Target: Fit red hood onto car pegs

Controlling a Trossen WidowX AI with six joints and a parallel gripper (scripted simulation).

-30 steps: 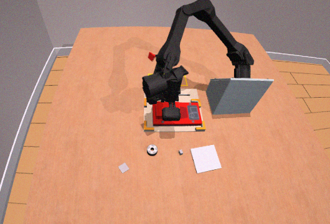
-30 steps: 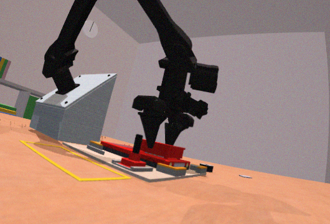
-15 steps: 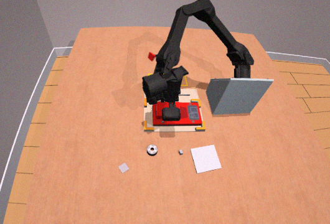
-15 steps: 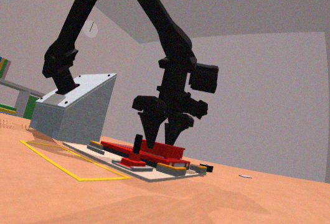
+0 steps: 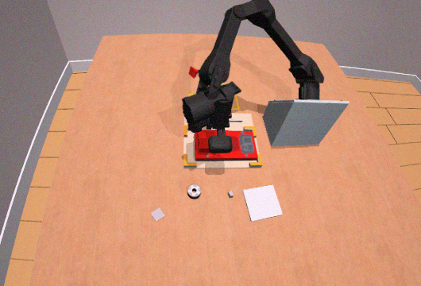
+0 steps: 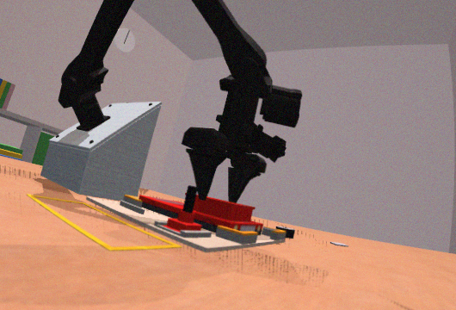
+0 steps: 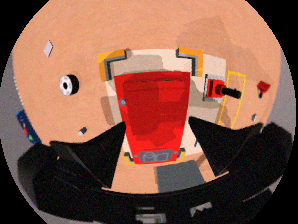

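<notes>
Right now my gripper tip is right at the red hood. Round my gripper tip: grey engine block (20 mm below, 10 mm to the left); then white square sheet (200 mm to the left, 140 mm behind, 40 mm below); then small cube (170 mm to the left, 40 mm below, 40 mm behind).
</notes>
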